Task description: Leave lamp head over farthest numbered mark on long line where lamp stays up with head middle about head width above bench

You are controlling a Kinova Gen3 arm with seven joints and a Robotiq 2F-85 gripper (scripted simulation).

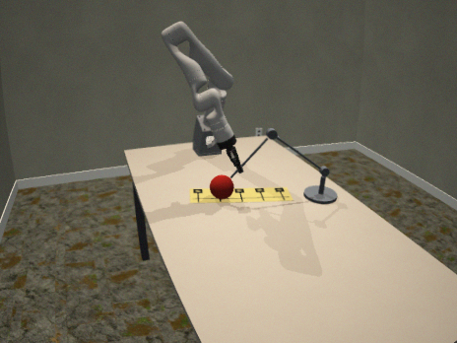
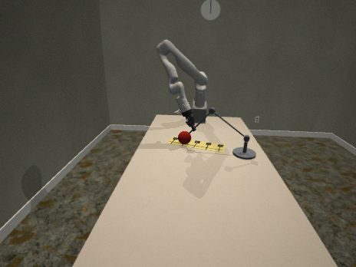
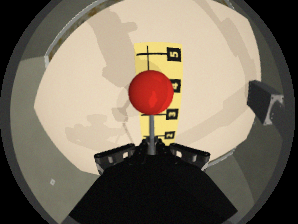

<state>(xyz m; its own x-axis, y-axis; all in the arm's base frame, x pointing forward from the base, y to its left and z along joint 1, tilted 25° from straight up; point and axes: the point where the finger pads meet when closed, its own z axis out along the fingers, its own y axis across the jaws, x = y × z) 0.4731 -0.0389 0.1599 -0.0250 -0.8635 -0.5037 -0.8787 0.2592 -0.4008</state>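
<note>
Right now my hand is 30 mm past the yellow strip, 20 mm to the right of it and 140 mm above it. From my hand the other things lie so: round grey base 90 mm ahead, 360 mm to the left, 110 mm below.
</note>
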